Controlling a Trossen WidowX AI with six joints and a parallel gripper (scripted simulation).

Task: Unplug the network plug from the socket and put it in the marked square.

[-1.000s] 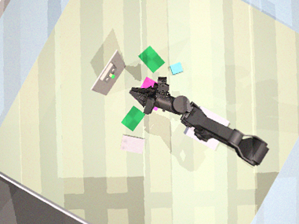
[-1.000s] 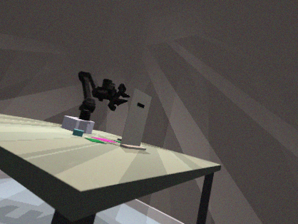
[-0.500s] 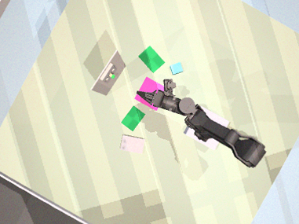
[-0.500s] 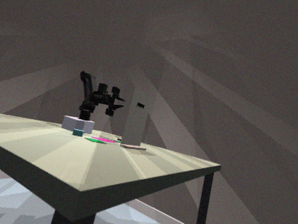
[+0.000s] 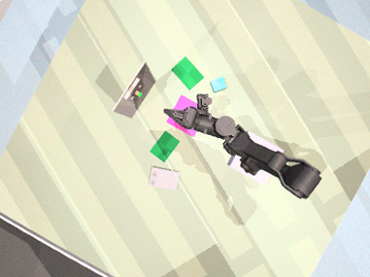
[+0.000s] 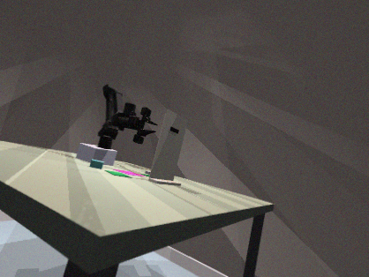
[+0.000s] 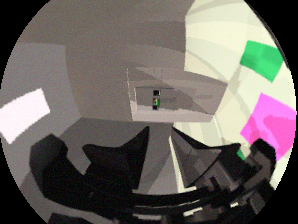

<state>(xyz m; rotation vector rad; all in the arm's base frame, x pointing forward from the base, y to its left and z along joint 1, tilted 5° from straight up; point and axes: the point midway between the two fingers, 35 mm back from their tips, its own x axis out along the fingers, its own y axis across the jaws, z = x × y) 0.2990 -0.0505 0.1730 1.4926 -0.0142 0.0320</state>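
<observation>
Right now my gripper tip is 100 mm short of the network plug and 30 mm to the left of it. Also, from my gripper tip: pale panel: 120 mm ahead, 100 mm below, 30 mm to the right; then magenta patch: 250 mm below, 70 mm behind, 20 mm to the right.
</observation>
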